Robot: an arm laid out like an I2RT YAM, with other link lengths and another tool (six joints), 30 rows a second.
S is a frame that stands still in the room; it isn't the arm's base.
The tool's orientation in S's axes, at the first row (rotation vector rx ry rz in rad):
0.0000, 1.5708, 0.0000
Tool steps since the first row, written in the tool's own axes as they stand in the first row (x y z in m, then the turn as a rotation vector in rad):
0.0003, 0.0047, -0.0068, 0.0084, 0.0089, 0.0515
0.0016, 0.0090, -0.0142, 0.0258, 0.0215, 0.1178
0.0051, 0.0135, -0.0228, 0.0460, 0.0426, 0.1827
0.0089, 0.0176, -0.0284, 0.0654, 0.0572, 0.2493
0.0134, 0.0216, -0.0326, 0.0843, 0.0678, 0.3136
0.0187, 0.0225, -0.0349, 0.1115, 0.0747, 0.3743
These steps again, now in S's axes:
-0.0068, 0.0047, -0.0003, 0.0515, 0.0089, -0.0084
-0.0142, 0.0090, -0.0016, 0.1178, 0.0215, -0.0258
-0.0228, 0.0135, -0.0051, 0.1827, 0.0426, -0.0460
-0.0284, 0.0176, -0.0089, 0.2493, 0.0572, -0.0654
-0.0326, 0.0216, -0.0134, 0.3136, 0.0678, -0.0843
-0.0349, 0.0225, -0.0187, 0.3743, 0.0747, -0.1115

